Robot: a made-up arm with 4 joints.
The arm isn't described. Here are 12 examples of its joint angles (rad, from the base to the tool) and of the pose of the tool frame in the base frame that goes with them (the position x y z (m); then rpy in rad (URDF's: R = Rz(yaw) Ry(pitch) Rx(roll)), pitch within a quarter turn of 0, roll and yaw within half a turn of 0).
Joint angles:
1: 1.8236 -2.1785 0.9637 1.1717
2: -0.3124 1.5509 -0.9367 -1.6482
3: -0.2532 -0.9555 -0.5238 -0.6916
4: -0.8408 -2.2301 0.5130 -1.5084
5: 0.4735 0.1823 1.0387 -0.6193
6: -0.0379 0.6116 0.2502 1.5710
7: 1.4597 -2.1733 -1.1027 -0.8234
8: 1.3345 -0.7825 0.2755 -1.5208
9: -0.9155 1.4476 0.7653 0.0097
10: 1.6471 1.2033 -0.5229 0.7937
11: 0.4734 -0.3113 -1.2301 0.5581
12: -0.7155 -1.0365 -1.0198 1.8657
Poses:
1: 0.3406 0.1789 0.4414 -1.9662 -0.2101 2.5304
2: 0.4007 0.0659 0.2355 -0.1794 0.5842 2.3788
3: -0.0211 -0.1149 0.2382 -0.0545 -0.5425 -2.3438
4: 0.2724 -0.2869 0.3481 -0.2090 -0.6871 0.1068
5: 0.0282 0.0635 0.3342 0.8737 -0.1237 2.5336
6: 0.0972 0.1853 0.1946 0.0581 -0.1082 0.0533
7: 0.1158 0.0985 0.2801 0.3410 0.7598 -0.4945
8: 0.0823 0.1943 0.4307 0.0442 0.8523 -2.1030
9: 0.1478 -0.0976 0.1420 -0.2484 0.8475 0.2016
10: 0.3271 0.1251 0.8151 2.0997 -0.0069 -0.8469
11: -0.0587 0.1988 0.4556 -2.3347 -1.1485 -1.7948
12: -0.1082 -0.1446 0.3681 1.0085 0.2074 1.0561
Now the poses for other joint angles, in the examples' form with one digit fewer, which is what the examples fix.
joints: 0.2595 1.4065 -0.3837 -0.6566
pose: 0.307 0.237 0.299 -0.089 -0.609 1.545
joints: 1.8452 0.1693 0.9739 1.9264
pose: 0.041 0.167 0.655 1.208 -0.141 -0.055
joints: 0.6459 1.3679 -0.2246 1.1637
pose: 0.329 0.315 0.460 1.023 -0.140 -0.603
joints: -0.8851 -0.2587 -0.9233 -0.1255
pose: -0.040 -0.101 0.194 0.439 -0.456 2.470
